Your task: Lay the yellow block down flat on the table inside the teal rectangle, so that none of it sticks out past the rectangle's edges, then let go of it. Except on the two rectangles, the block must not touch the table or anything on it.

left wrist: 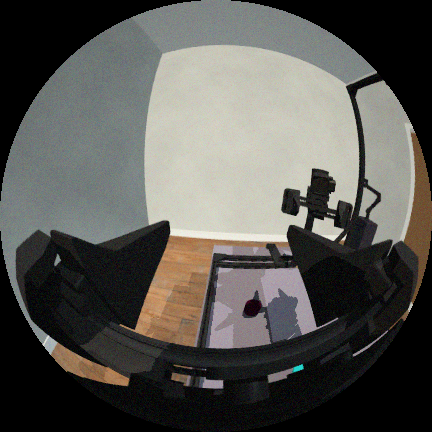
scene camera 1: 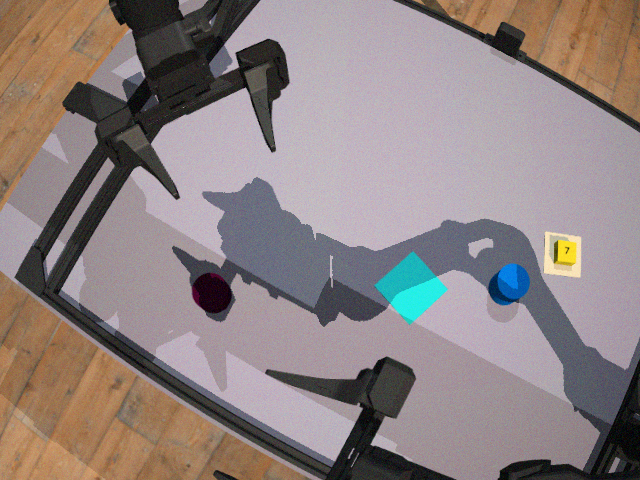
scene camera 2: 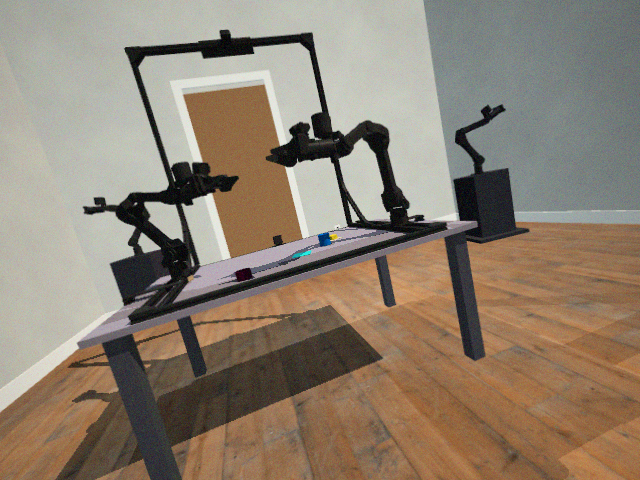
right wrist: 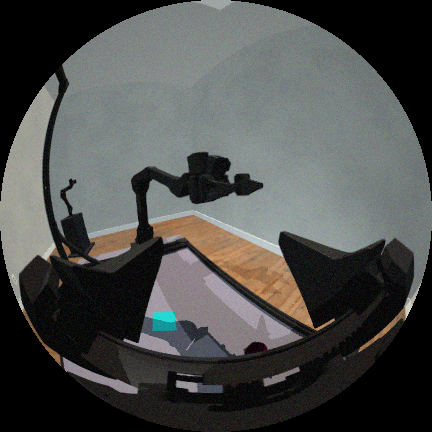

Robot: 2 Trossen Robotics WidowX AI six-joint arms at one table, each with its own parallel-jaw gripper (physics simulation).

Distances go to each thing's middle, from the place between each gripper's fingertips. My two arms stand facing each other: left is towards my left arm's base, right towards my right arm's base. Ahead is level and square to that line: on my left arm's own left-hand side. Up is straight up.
Right now my right hand is 33 cm above the maroon cylinder (scene camera 1: 210,291), 8 cm short of it and 3 cm to the left of it. The rest, counted from my right hand: teal rectangle (scene camera 1: 411,287): 34 cm below, 17 cm to the left, 11 cm behind; then blue cylinder (scene camera 1: 512,282): 32 cm below, 28 cm to the left, 19 cm behind.
I see my left gripper 36 cm above the teal rectangle, 25 cm past it and 2 cm to the right of it. Also, from my left hand: maroon cylinder 35 cm below, 18 cm to the right, 7 cm behind; then blue cylinder 34 cm below, 34 cm behind, 13 cm to the left.
